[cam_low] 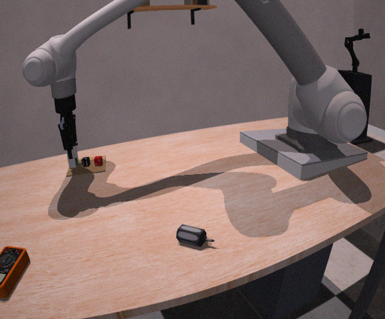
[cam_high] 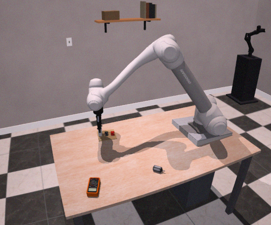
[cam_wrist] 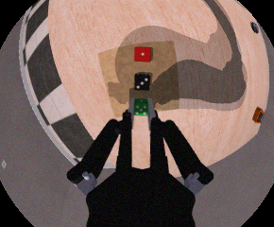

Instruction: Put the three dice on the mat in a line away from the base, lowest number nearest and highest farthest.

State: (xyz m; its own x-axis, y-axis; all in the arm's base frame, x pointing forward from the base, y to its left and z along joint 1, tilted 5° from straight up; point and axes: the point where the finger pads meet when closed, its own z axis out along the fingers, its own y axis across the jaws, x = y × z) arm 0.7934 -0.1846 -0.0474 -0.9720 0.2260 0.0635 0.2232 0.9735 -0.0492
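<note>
Now: hand 20 mm above the green die. From my hand the other things lie so: black die (50 mm behind, 20 mm below, 10 mm to the left); tan mat (50 mm behind, 40 mm below, 10 mm to the left); red die (90 mm behind, 20 mm to the left, 20 mm below).
</note>
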